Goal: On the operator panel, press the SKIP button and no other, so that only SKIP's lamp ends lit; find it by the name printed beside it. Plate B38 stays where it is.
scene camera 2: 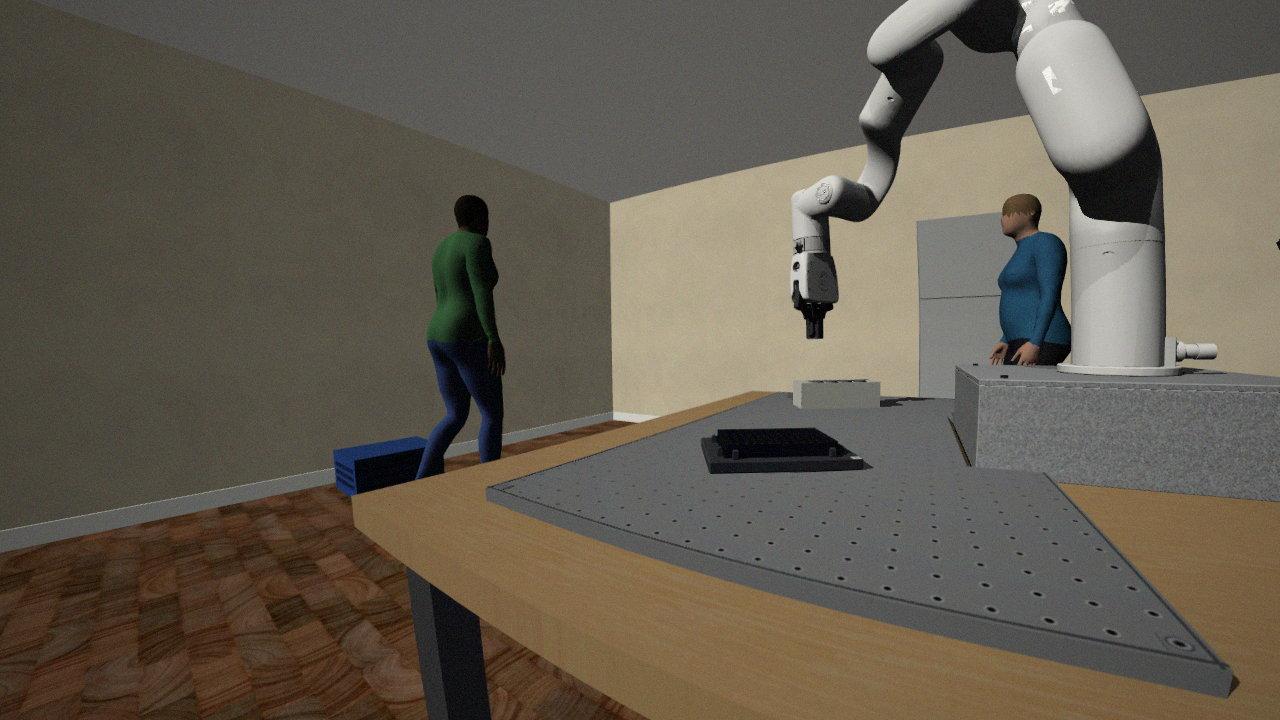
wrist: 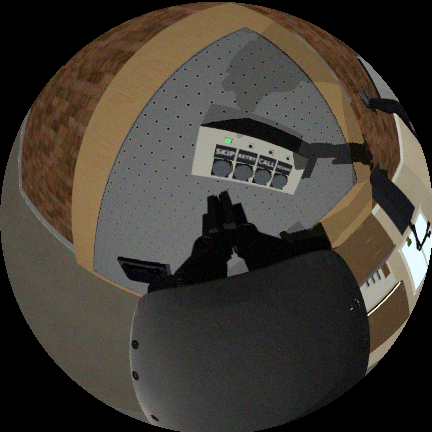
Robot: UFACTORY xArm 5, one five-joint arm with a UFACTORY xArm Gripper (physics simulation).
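Places are measured from the arm's base along level axes (x right, y ahead, z up), in millimetres.
Where they show: gripper, fingertip midpoint: (scene camera 2: pixel 814 338) (wrist: pixel 222 207); arm's base, link origin: (scene camera 2: pixel 1115 372).
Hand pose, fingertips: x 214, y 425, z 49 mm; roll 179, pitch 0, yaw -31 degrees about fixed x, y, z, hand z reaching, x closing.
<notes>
Each offset is from my fingertips to the top centre of the thing. Level surfaces: height alone.
The operator panel @[dx +43, dy -36, dz -87 mm] (scene camera 2: pixel 836 394) (wrist: pixel 202 157) is a pale box on the grey board. In the wrist view its labels read SKIP, RETRY, CALL and a small one that is hard to read. The round SKIP button @[dx +6, dy -4, dz -87 mm] (wrist: pixel 221 168) is at the left end, and SKIP's lamp @[dx +40, dy +14, dz -89 mm] (wrist: pixel 228 141) is lit green. The other three lamps are dark. My gripper (scene camera 2: pixel 813 337) (wrist: pixel 222 207) is shut and empty, and hangs well above the panel, clear of it. A black plate-like fixture @[dx -414, dy -32, dz -116 mm] (scene camera 2: pixel 778 452) (wrist: pixel 145 270) lies on the board; no B38 marking is readable on it.
The grey perforated board @[dz -142 mm] (scene camera 2: pixel 805 537) (wrist: pixel 165 105) lies on the wooden table @[dz -155 mm] (scene camera 2: pixel 537 559). The robot's grey base block (scene camera 2: pixel 1118 429) stands at the right. A person in green (scene camera 2: pixel 462 286) and a person in blue (scene camera 2: pixel 1035 286) stand beyond the table. A blue box (scene camera 2: pixel 380 463) is on the floor.
</notes>
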